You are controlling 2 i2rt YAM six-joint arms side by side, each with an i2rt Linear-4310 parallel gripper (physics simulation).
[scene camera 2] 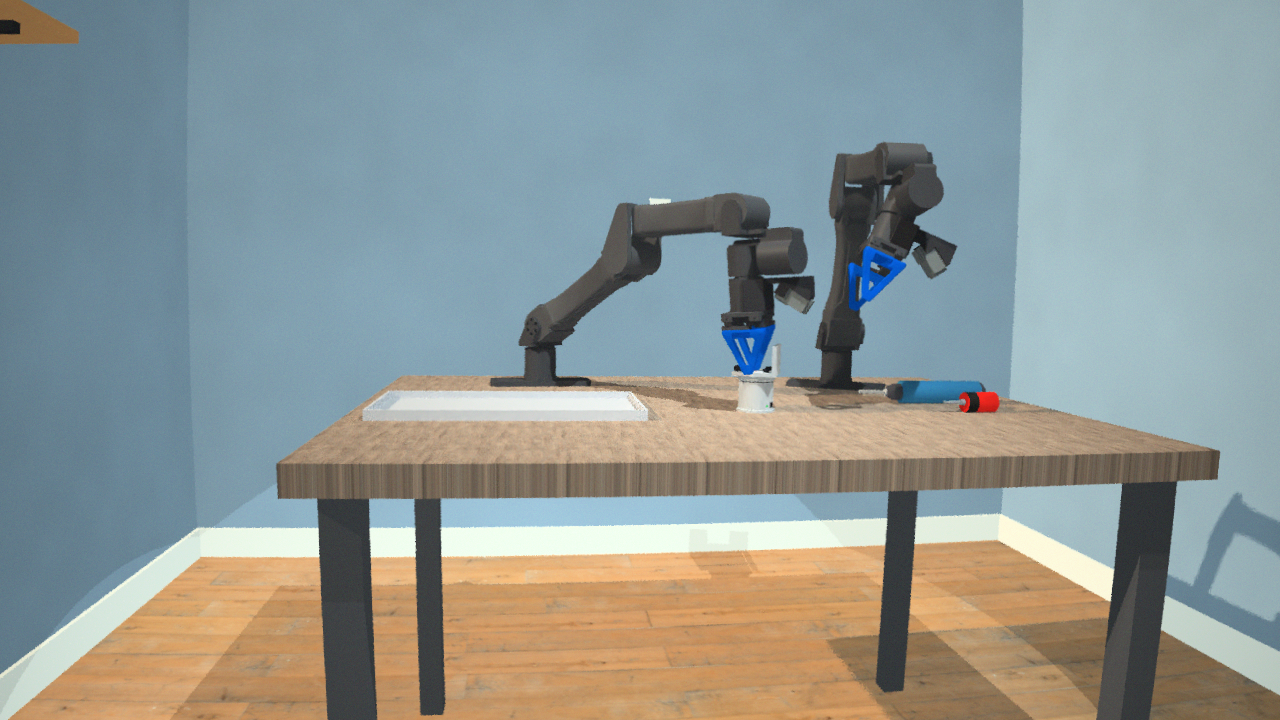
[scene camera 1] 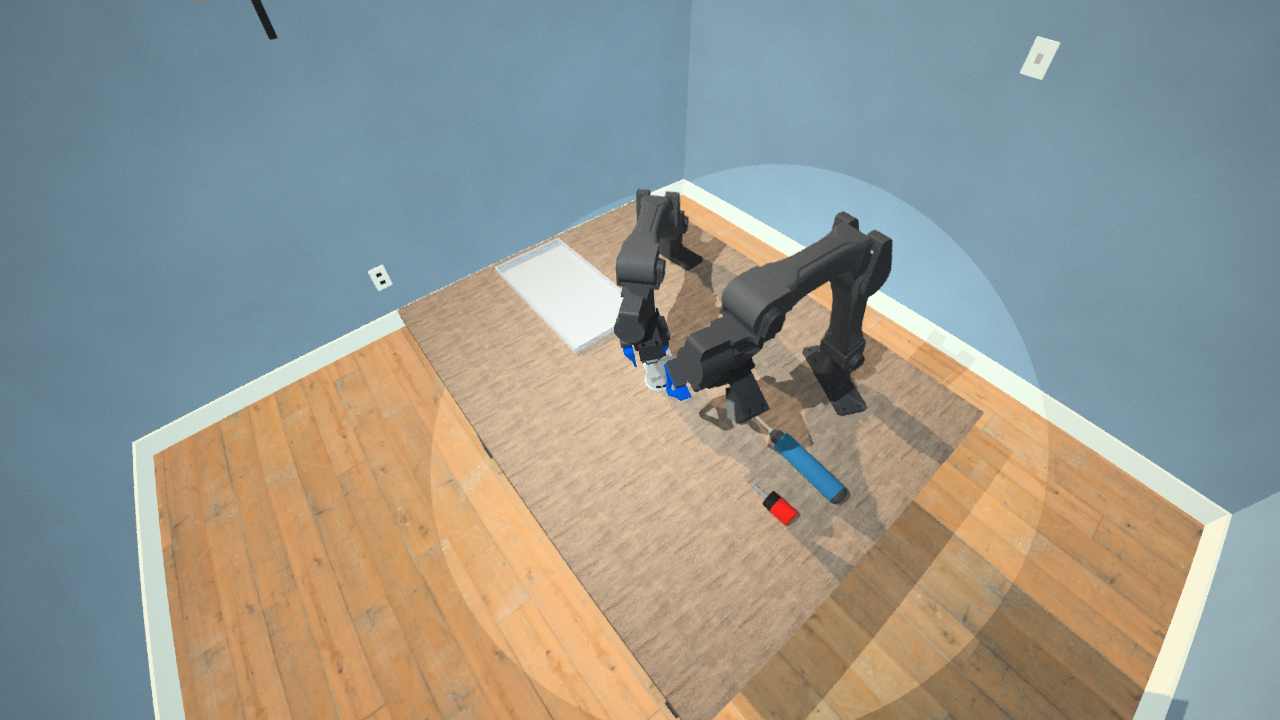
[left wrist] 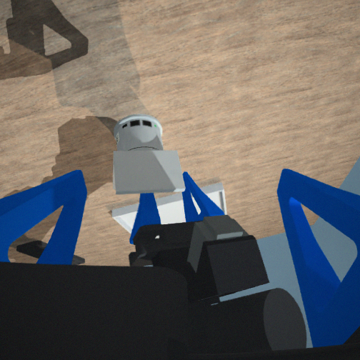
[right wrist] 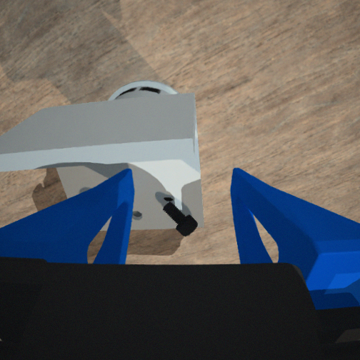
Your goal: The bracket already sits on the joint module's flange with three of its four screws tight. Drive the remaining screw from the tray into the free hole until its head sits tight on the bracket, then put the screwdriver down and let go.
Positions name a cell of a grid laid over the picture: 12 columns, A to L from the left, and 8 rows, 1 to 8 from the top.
Labels:
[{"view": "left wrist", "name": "my left gripper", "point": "G5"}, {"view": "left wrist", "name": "my right gripper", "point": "F4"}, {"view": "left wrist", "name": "white bracket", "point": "E4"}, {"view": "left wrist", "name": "white joint module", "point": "E3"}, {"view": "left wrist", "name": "white tray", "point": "F5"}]

